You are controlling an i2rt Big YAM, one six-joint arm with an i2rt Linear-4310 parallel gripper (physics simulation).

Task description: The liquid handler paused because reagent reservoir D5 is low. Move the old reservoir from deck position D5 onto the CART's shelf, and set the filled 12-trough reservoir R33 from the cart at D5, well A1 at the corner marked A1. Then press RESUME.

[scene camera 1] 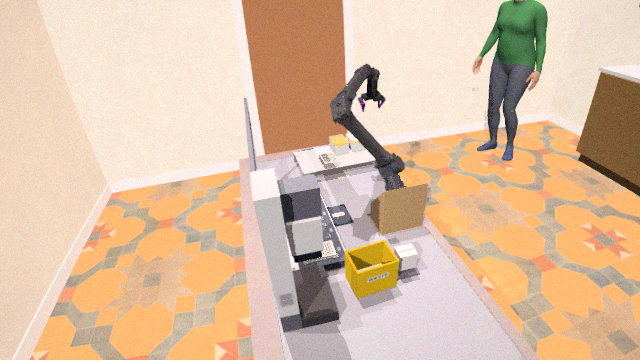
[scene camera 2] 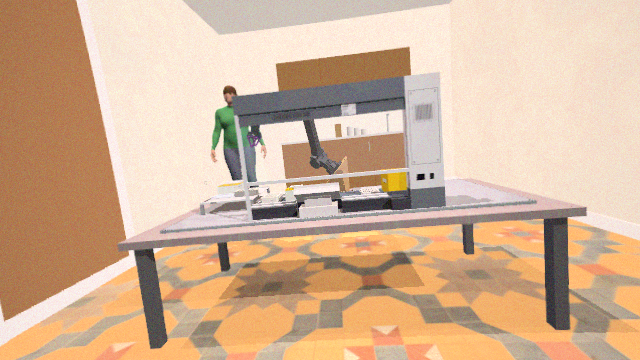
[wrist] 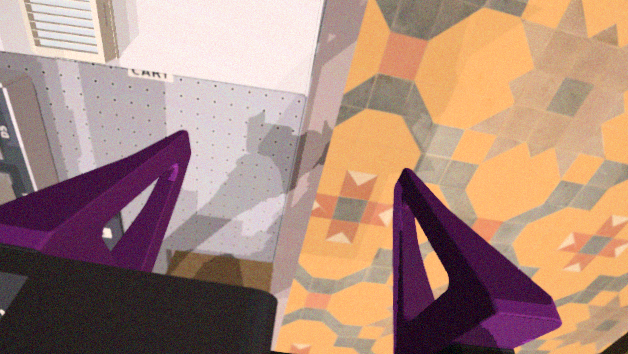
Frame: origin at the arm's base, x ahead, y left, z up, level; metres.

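Seen in the pictures: gripper, fingertip midpoint: (scene camera 1: 371, 110) (scene camera 2: 253, 146) (wrist: 296, 159); arm's base, link origin: (scene camera 1: 396, 193).
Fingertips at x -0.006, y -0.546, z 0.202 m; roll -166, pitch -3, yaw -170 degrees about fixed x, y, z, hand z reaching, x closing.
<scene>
Offsets run from my fingertips to a thing's middle. "spot": to the spot under its first point.
My gripper (scene camera 1: 372, 105) (scene camera 2: 254, 140) (wrist: 296, 159) is open and empty, high above the table. The cart's white shelf (scene camera 1: 307, 163) (wrist: 225, 45) is at the far end in scene camera 1 and at the top of the wrist view, behind the CART label {spot: 0.130 m left, 0.187 m ahead, 0.344 m down} (wrist: 150, 74). A cream reservoir with pale blue troughs {0.040 m left, 0.258 m ahead, 0.269 m down} (scene camera 1: 328, 160) (wrist: 65, 30) stands on it, upper left of the fingers in the wrist view; its name cannot be read. The D5 label {spot: 0.261 m left, 0.369 m ahead, 0.294 m down} (wrist: 4, 131) shows at the left edge; the old reservoir there is out of the wrist view. The liquid handler (scene camera 1: 267, 225) (scene camera 2: 425, 125) frames the deck. RESUME cannot be made out.
Yellow-topped box {0.112 m right, 0.175 m ahead, 0.227 m down} (scene camera 1: 339, 144) stands on the cart. The yellow WASTE bin {0.900 m left, 0.201 m ahead, 0.277 m down} (scene camera 1: 377, 277) (scene camera 2: 394, 181), a white box {0.864 m left, 0.059 m ahead, 0.293 m down} (scene camera 1: 406, 256) and a brown board (scene camera 1: 405, 210) stand nearer scene camera 1. A person in green (scene camera 1: 522, 40) (scene camera 2: 227, 125) stands beyond the table.
</scene>
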